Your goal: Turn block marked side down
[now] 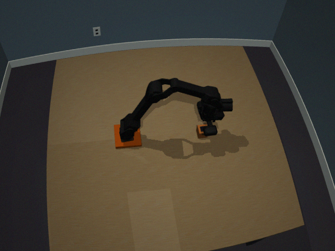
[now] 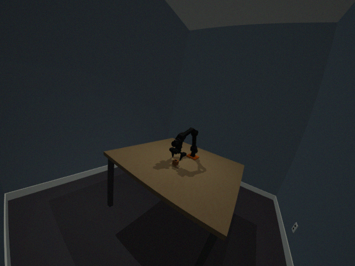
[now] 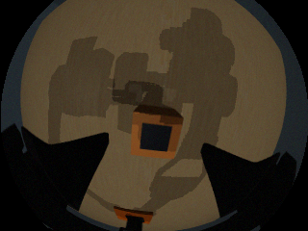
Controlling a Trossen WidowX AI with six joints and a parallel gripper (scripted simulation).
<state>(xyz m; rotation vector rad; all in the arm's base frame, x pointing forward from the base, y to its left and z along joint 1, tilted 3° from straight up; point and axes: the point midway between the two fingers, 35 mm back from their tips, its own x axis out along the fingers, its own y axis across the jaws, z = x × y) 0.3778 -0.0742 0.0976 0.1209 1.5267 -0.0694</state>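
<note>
The orange block lies 3 cm below my gripper tip.
</note>
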